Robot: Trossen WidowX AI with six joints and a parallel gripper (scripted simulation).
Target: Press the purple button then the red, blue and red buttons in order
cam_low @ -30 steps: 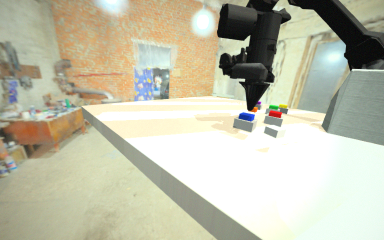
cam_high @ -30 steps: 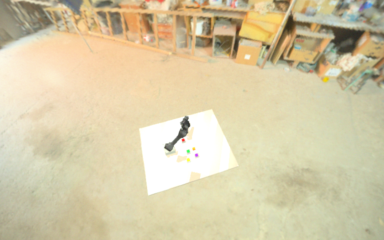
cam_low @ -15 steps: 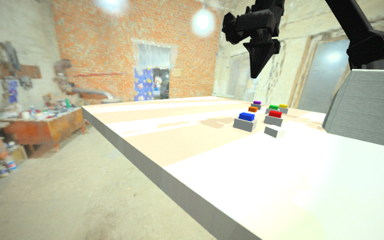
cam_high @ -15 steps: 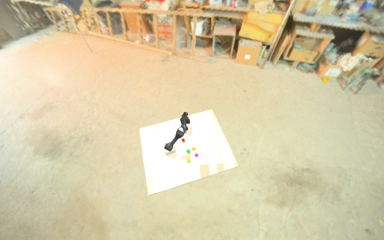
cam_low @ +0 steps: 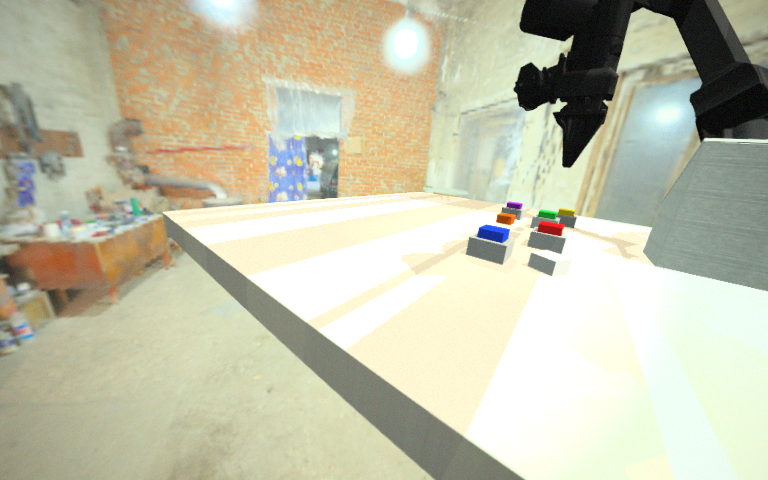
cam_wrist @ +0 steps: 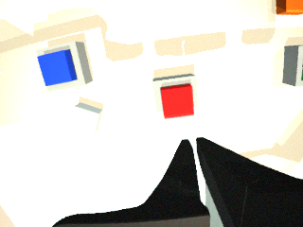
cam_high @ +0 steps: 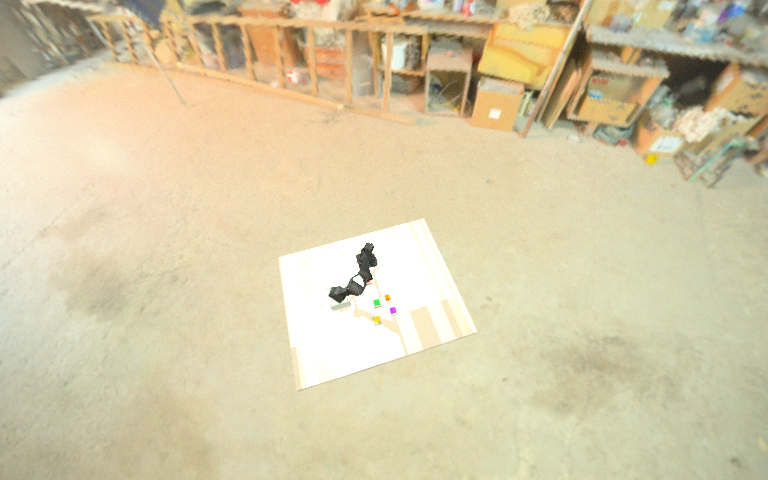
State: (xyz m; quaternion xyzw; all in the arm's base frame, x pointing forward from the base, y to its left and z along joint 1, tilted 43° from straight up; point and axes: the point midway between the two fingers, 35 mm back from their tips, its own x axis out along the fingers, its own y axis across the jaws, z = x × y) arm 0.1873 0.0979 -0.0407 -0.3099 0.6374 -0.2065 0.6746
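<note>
The red button lies 90 mm below my gripper tip. The rest, counted from my gripper tip: small white block 30 mm behind, 110 mm to the left, 120 mm below; then green button 40 mm ahead, 170 mm to the right, 90 mm below; then blue button 40 mm ahead, 130 mm to the left, 90 mm below.
</note>
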